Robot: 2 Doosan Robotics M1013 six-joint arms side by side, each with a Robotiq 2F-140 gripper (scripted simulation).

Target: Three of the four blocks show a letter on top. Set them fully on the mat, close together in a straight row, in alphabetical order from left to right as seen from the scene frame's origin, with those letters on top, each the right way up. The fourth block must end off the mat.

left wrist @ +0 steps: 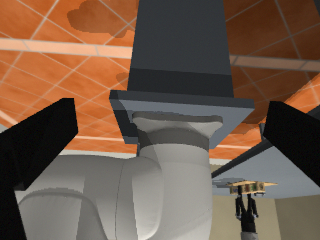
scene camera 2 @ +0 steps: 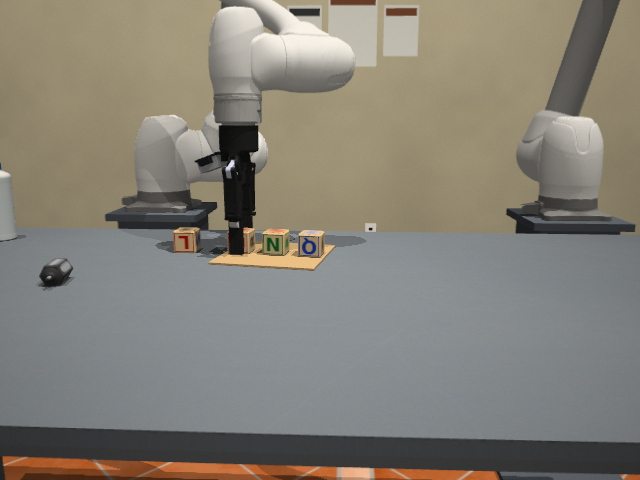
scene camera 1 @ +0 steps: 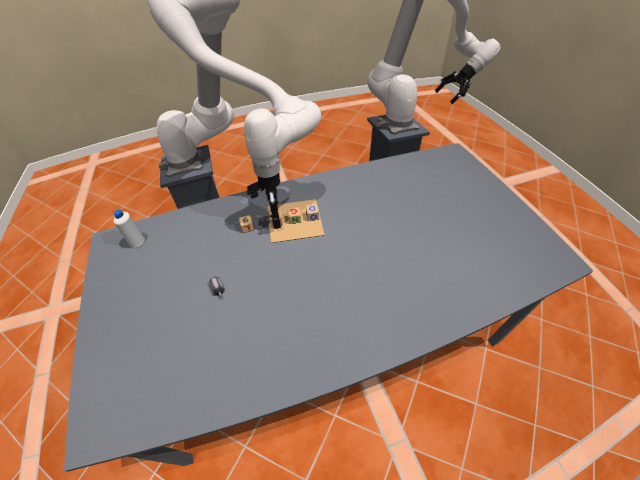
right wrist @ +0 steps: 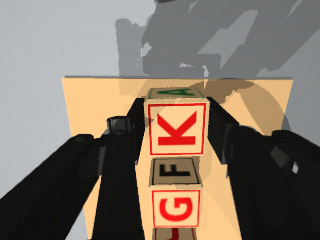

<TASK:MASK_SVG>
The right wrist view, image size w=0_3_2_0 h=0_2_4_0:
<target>my right gripper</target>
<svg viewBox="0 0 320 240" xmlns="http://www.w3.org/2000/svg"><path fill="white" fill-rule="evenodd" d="M145 98L136 98L126 116L108 118L106 120L107 129L100 138L94 138L92 134L81 133L68 139L0 199L0 240L65 240L100 175L101 180L92 236L89 240L145 240L135 166L138 166L145 133ZM206 97L210 101L207 138L221 165L227 165L226 179L229 176L241 239L320 240L320 147L289 130L274 130L271 136L262 135L254 127L240 125L212 97ZM294 162L296 162L298 166L297 173L292 171Z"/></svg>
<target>mat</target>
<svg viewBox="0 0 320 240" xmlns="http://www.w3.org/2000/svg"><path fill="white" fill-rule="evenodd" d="M101 175L84 206L89 239L91 238ZM144 133L138 166L135 166L145 240L152 240L148 195L151 160L170 158L194 158L199 170L204 190L202 222L200 227L195 227L197 240L242 240L229 177L228 179L225 178L227 165L221 165L208 138L207 150L204 156L149 157L146 152L146 135ZM62 78L72 137L84 133L92 134L94 138L100 138L107 129L106 120L108 118L126 116L136 98L146 98L150 88L196 87L205 97L212 97L240 125L254 127L261 134L271 136L272 131L281 130L293 83L291 79Z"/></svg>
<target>g block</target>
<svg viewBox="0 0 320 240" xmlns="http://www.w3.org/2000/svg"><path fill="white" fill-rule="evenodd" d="M152 159L148 184L150 225L152 227L200 227L204 187L195 159Z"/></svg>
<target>k block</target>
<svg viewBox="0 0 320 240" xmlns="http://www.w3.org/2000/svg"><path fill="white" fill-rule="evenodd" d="M196 87L150 88L144 101L146 152L149 157L204 156L206 154L210 101Z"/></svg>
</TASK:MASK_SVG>
